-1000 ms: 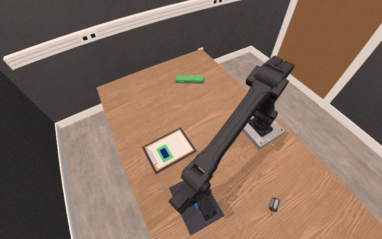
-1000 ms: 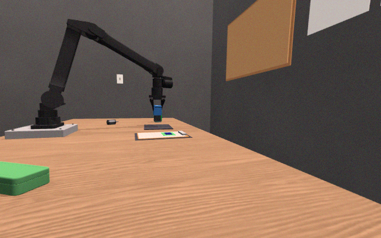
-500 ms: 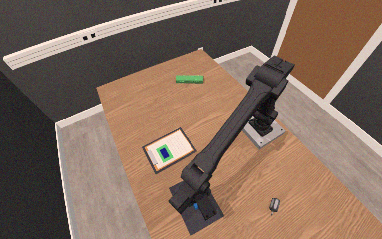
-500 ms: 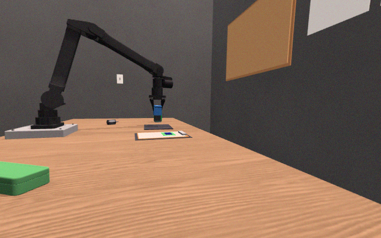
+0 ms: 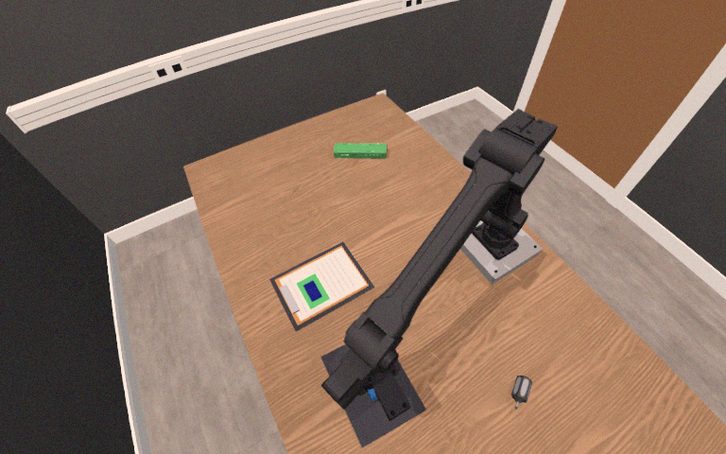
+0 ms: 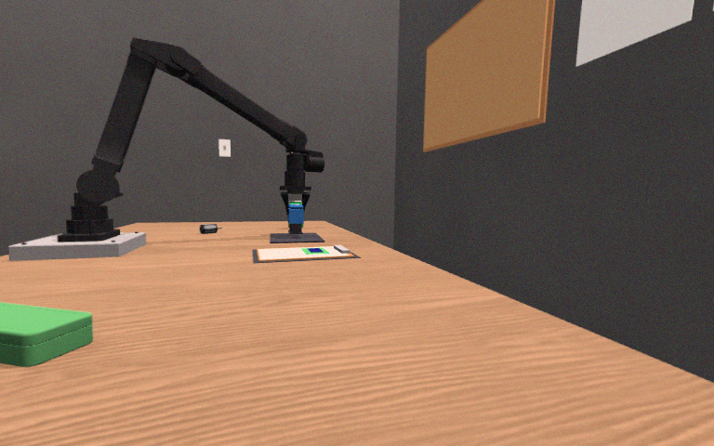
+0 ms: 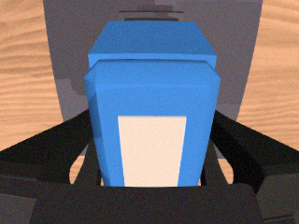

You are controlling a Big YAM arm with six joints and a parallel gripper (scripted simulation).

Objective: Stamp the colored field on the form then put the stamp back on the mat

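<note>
The dark mat lies 8 cm below my hand. From my hand the other things lie so: clipboard (31 cm to the right, 8 cm below); small dark object (29 cm behind, 20 cm to the left, 7 cm below); blue stamp (2 cm below).
</note>
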